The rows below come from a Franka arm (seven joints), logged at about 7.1 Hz.
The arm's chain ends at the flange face. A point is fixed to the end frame.
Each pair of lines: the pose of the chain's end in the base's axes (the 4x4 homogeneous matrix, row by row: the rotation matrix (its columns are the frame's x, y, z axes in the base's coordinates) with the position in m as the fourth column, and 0 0 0 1 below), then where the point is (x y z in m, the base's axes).
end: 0.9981 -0.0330 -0.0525 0.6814; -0.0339 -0.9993 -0.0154 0.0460; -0.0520 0.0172 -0.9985 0.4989; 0 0 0 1
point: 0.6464 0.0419 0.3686
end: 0.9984 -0.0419 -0.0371 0.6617; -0.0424 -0.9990 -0.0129 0.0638; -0.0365 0.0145 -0.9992 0.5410; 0 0 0 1
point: 0.6287 0.0603 0.4102
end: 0.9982 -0.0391 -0.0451 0.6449; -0.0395 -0.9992 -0.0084 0.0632; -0.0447 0.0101 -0.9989 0.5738; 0 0 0 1
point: 0.6109 0.0602 0.4432
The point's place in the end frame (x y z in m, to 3 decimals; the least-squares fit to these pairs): -0.028 0.003 0.132
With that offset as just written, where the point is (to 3 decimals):
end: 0.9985 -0.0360 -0.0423 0.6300; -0.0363 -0.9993 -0.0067 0.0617; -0.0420 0.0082 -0.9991 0.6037; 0 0 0 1
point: 0.596 0.059 0.473
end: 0.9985 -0.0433 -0.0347 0.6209; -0.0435 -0.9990 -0.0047 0.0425; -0.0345 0.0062 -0.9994 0.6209; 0 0 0 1
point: 0.588 0.040 0.490
